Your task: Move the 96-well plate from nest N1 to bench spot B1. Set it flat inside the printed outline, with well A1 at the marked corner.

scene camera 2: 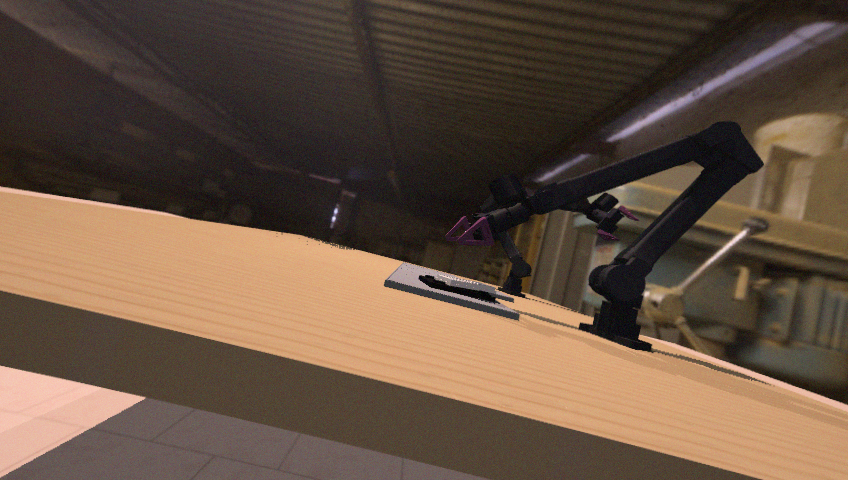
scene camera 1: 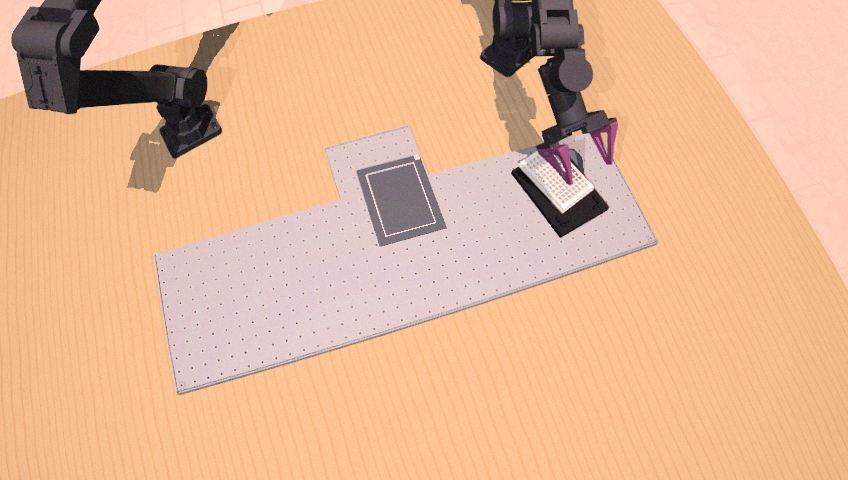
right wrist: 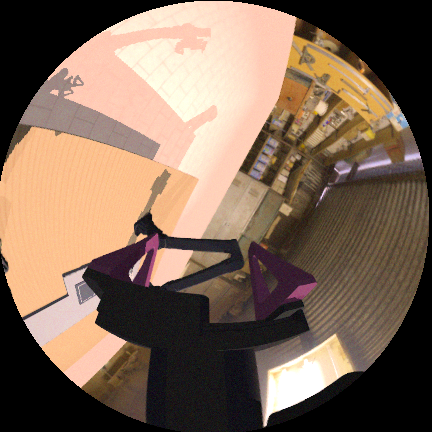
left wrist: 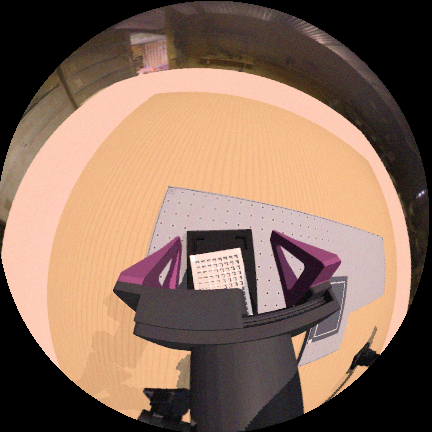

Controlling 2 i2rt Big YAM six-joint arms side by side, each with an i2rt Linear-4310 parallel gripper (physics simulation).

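Where they show: left gripper, between the fingertips: point(scene camera 2: 451, 240) point(scene camera 1: 590, 174) point(left wrist: 226, 238); right gripper, between the fingertips: point(scene camera 2: 628, 230) point(right wrist: 204, 242); left arm's base, origin of its link: point(scene camera 2: 612, 339) point(scene camera 1: 509, 54) point(right wrist: 142, 223) point(left wrist: 171, 397); right arm's base, origin of its link: point(scene camera 2: 510, 293) point(scene camera 1: 191, 132).
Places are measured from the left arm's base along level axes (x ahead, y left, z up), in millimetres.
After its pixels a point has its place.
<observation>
The white 96-well plate point(scene camera 1: 569, 193) @(x 324, y -229, z 40 mm) point(left wrist: 217, 270) @(x 313, y -216, z 39 mm) sits on the black nest N1 point(scene camera 1: 571, 224) @(x 364, y -270, z 25 mm) point(left wrist: 220, 238) @(x 364, y -240, z 25 mm). It is turned slightly against the nest and shifted toward its upper-left end in scene camera 1; whether it lies flat is unclear. My left gripper point(scene camera 1: 589, 171) @(x 344, y -227, z 130 mm) point(scene camera 2: 453, 239) @(x 344, y -227, z 130 mm) point(left wrist: 226, 238) @(x 344, y -227, z 130 mm) is open and empty, above the plate and nest; its body hides part of the plate in the left wrist view. Spot B1 is the dark grey pad point(scene camera 1: 404, 199) @(x 101, y -445, z 15 mm) point(left wrist: 334, 310) with a white outline point(scene camera 1: 376, 205) @(x 73, y -490, z 15 mm) and a pale corner mark point(scene camera 1: 417, 157) @(x 53, y -359, z 15 mm). My right gripper point(scene camera 2: 626, 228) @(x -454, y -242, z 369 mm) is open and empty, raised away from the board.
The perforated grey board point(scene camera 1: 267, 297) @(x 63, y -754, z 13 mm) point(scene camera 2: 406, 272) @(x 325, y -453, z 11 mm) point(left wrist: 200, 205) @(x 442, y -226, z 13 mm) lies on the wooden table point(scene camera 1: 416, 416) @(x 393, y -719, z 0 mm) point(scene camera 2: 238, 297) @(x 742, y 44, z 0 mm) and carries the nest and pad. The right arm's base point(scene camera 1: 190, 133) @(x -312, y -646, z 46 mm) stands beyond the board at the upper left in scene camera 1. The left arm's base point(scene camera 1: 505, 59) @(x 15, y -40, z 26 mm) stands above the nest there.
</observation>
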